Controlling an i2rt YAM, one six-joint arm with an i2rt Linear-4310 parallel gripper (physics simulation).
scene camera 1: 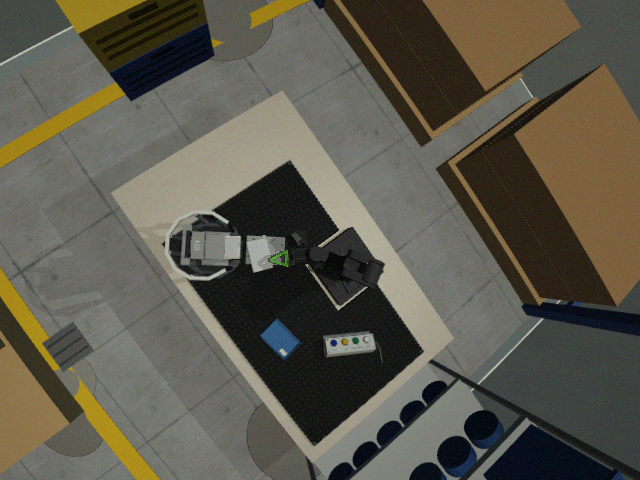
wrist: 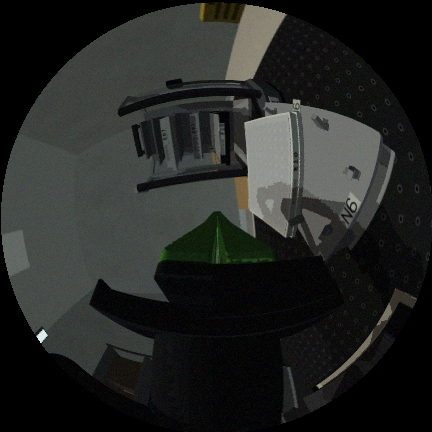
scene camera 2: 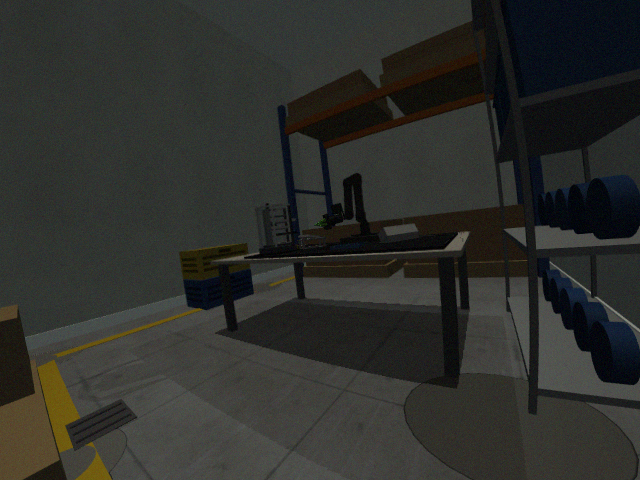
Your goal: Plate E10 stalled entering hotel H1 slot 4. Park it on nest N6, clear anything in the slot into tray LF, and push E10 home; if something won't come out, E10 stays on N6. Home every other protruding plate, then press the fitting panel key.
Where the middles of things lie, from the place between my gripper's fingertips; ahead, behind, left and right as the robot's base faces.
Right now my hand is 180 mm short of the plate rack [wrist: 244, 100], 160 mm to the left of it and 10 mm below it. Round my hand: blue pad [scene camera 1: 276, 335]: 330 mm to the left, 140 mm below, 120 mm ahead.
